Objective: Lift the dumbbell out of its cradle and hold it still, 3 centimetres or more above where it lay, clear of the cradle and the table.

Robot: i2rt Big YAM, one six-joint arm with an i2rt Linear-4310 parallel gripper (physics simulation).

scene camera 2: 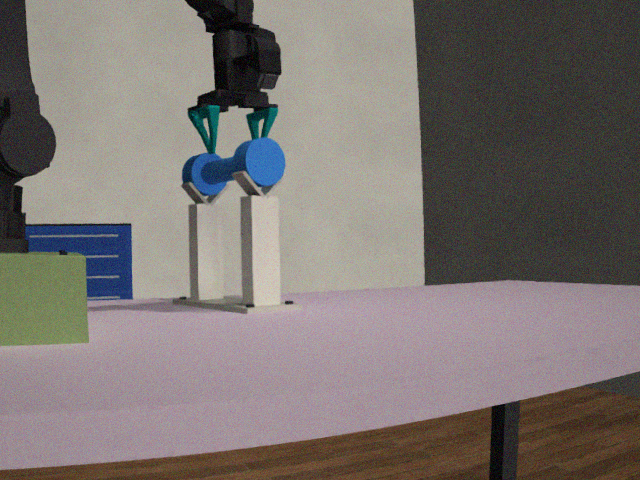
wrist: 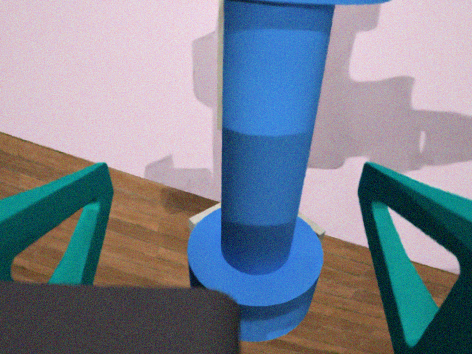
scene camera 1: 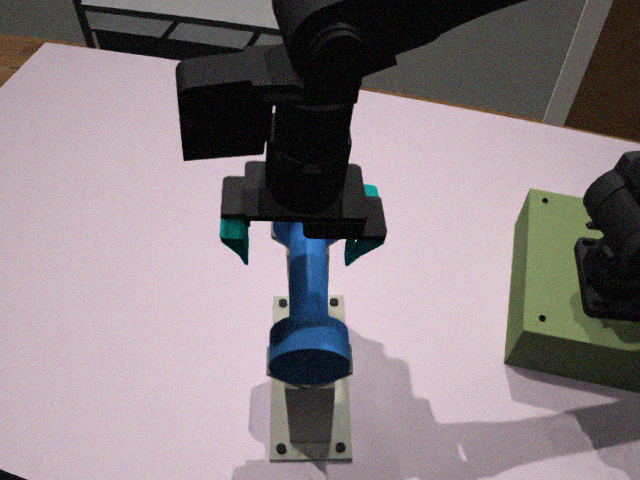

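Seen in the pictures: gripper, fingertip midpoint: (wrist: 235, 176) (scene camera 1: 296, 260); arm's base, origin of the base link: (scene camera 1: 609, 281).
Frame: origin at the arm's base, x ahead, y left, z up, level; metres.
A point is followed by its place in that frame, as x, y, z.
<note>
The blue dumbbell (scene camera 1: 309, 289) {0.376, 0.169, 0.149} (scene camera 2: 265, 161) {0.399, 0.044, 0.130} (wrist: 270, 90) {0.388, 0.109, 0.149} lies level, its two round ends resting in the V-shaped holders of the pale cradle (scene camera 1: 279, 413) {0.409, 0.206, -0.086} (scene camera 2: 262, 248) {0.392, 0.045, -0.001} (wrist: 201, 215) {0.403, 0.214, 0.106}. The cradle's two posts stand on a plate bolted to the table. My gripper (scene camera 1: 296, 264) {0.392, 0.142, 0.156} (scene camera 2: 234, 145) {0.392, 0.142, 0.156} (wrist: 235, 176) {0.392, 0.142, 0.156} is open and empty, pointing down, with teal fingers on either side of the dumbbell's line. In the scene camera 2 view its tips are near the height of the tops of the round ends, above the handle. In the scene camera 1 view the gripper body hides the far round end.
A green block (scene camera 1: 550, 258) {0.078, -0.029, -0.003} (scene camera 2: 43, 299) {0.051, -0.158, -0.049} bearing the arm's base stands at the right in the scene camera 1 view. The pale pink table (scene camera 1: 129, 310) {0.653, 0.089, -0.094} (scene camera 2: 361, 351) {0.302, -0.344, -0.094} ends beyond the far side of the cradle. A blue panel (scene camera 2: 111, 266) is behind it.
</note>
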